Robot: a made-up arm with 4 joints.
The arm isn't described. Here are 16 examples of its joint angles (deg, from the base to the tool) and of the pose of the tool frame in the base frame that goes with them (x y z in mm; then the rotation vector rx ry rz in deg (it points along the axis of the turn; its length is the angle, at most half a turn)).
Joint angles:
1: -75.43 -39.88 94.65 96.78
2: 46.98 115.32 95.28 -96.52
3: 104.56 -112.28 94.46 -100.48
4: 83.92 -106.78 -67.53 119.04
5: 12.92 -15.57 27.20 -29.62
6: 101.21 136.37 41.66 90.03
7: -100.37 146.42 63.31 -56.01
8: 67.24 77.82 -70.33 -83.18
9: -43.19 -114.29 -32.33 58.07
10: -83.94 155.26 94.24 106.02
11: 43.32 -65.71 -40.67 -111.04
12: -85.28 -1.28 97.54 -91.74
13: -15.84 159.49 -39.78 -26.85
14: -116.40 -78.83 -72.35 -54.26
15: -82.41 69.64 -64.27 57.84
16: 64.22 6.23 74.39 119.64
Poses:
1: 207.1 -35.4 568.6 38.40 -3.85 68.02
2: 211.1 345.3 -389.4 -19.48 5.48 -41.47
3: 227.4 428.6 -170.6 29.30 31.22 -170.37
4: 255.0 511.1 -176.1 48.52 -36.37 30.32
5: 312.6 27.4 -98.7 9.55 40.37 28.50
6: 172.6 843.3 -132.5 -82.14 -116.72 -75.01
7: 135.3 -168.4 199.0 -124.51 -96.26 44.88
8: 70.7 118.9 -549.3 155.26 25.10 -36.67
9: 412.9 -188.2 -146.0 -48.81 60.71 0.40
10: 185.5 -442.1 450.8 24.51 -9.39 -100.07
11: 258.8 219.4 -585.1 2.29 176.45 -9.08
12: 41.2 -73.5 226.7 -128.72 110.09 -4.42
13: -129.5 -216.7 -339.7 49.86 -131.19 -7.55
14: 406.1 -17.2 691.0 -71.27 -15.08 -160.30
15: -42.2 72.3 245.1 -50.79 -142.93 13.58
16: -24.9 148.2 -521.0 -88.68 153.50 -6.21
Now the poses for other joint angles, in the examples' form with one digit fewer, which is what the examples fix.
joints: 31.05 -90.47 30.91 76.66
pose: 416 -43 -236 83.7 2.7 32.1
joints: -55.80 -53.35 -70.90 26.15
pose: 523 -190 169 -90.2 3.6 -52.1
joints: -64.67 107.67 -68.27 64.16
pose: -101 -119 91 -4.1 -173.7 -8.4
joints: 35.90 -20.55 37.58 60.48
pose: 104 -93 -145 59.2 -54.3 33.5
